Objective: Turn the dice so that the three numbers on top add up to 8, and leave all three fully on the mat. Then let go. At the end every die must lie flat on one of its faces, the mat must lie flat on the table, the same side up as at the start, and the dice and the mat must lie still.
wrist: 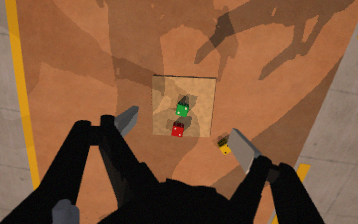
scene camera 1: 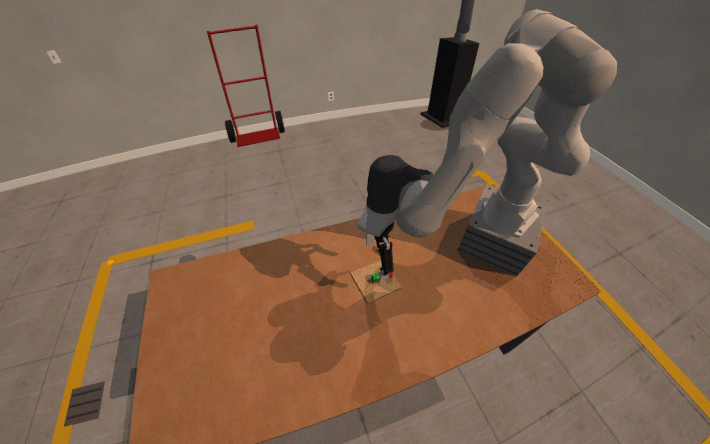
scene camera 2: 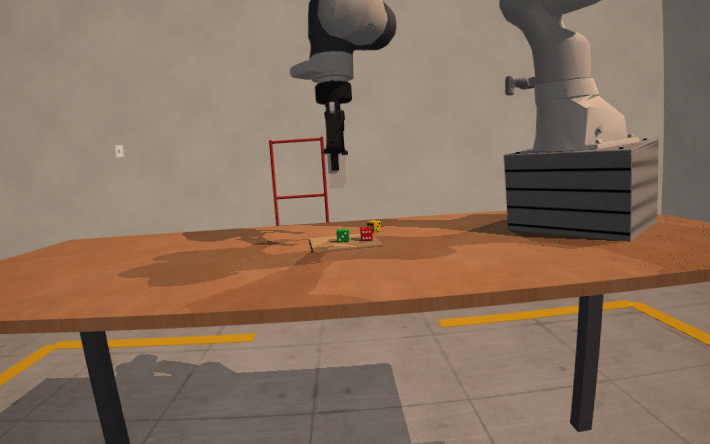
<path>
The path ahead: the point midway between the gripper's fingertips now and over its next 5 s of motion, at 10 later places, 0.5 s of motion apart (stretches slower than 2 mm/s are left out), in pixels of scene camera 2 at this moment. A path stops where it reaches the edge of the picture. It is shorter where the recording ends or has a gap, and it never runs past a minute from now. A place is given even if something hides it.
My gripper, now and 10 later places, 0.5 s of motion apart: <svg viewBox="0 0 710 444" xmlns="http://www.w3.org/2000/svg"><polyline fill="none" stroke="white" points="339,186 342,186 345,187 348,188 351,188 354,188 355,189 357,189 359,188 361,188 363,188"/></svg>
</path>
